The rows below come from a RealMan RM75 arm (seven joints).
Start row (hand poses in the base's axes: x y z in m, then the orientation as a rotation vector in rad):
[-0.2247, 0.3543, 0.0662, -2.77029, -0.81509, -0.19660]
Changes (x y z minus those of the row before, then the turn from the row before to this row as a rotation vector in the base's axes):
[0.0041, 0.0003, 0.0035, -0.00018, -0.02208, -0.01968]
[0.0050, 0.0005, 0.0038, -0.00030, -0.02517, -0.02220]
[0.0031, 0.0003, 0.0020, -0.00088, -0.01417, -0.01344]
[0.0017, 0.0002, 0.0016, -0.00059, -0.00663, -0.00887]
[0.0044, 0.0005, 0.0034, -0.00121, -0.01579, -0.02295]
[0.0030, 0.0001, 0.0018, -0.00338, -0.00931, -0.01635]
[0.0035, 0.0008, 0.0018, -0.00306, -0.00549, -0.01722]
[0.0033, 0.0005, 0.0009, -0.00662, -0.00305, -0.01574]
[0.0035, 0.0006, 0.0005, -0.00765, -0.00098, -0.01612]
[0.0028, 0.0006, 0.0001, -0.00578, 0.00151, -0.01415]
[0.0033, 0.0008, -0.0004, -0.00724, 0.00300, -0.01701]
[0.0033, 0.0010, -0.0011, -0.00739, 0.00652, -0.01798]
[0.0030, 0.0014, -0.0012, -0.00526, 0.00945, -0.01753]
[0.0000, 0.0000, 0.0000, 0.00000, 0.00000, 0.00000]
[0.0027, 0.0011, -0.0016, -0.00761, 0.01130, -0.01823]
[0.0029, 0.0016, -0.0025, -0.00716, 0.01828, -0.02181]
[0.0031, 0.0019, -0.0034, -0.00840, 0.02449, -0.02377]
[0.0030, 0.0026, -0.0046, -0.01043, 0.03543, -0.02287]
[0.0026, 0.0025, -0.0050, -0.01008, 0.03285, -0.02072]
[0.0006, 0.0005, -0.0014, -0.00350, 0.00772, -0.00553]
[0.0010, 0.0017, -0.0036, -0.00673, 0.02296, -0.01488]
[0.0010, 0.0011, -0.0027, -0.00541, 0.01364, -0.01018]
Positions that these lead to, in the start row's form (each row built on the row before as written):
[-0.2206, 0.3546, 0.0697, -2.78199, -0.79347, -0.23113]
[-0.2156, 0.3551, 0.0735, -2.79468, -0.76887, -0.27055]
[-0.2125, 0.3554, 0.0755, -2.80263, -0.75382, -0.29275]
[-0.2108, 0.3556, 0.0771, -2.80761, -0.74323, -0.30355]
[-0.2064, 0.3561, 0.0805, -2.81981, -0.71525, -0.32968]
[-0.2034, 0.3562, 0.0823, -2.83054, -0.69566, -0.34488]
[-0.1999, 0.3570, 0.0841, -2.84109, -0.67385, -0.35483]
[-0.1966, 0.3575, 0.0850, -2.85417, -0.65480, -0.36018]
[-0.1931, 0.3581, 0.0855, -2.86825, -0.63506, -0.36235]
[-0.1903, 0.3587, 0.0856, -2.87962, -0.61686, -0.36099]
[-0.1870, 0.3595, 0.0852, -2.89342, -0.59474, -0.35752]
[-0.1837, 0.3605, 0.0841, -2.90759, -0.57056, -0.34893]
[-0.1807, 0.3619, 0.0829, -2.91935, -0.54571, -0.33628]
[-0.1807, 0.3619, 0.0829, -2.91935, -0.54571, -0.33628]
[-0.1780, 0.3630, 0.0813, -2.93337, -0.52020, -0.32048]
[-0.1751, 0.3646, 0.0788, -2.94786, -0.48821, -0.29469]
[-0.1720, 0.3665, 0.0754, -2.96355, -0.45267, -0.25950]
[-0.1690, 0.3691, 0.0708, -2.97986, -0.41736, -0.20730]
[-0.1664, 0.3716, 0.0658, -2.99411, -0.38513, -0.15850]
[-0.1658, 0.3721, 0.0644, -2.99857, -0.37675, -0.14689]
[-0.1648, 0.3738, 0.0608, -3.00747, -0.35337, -0.11265]
[-0.1638, 0.3749, 0.0581, -3.01416, -0.33763, -0.09215]

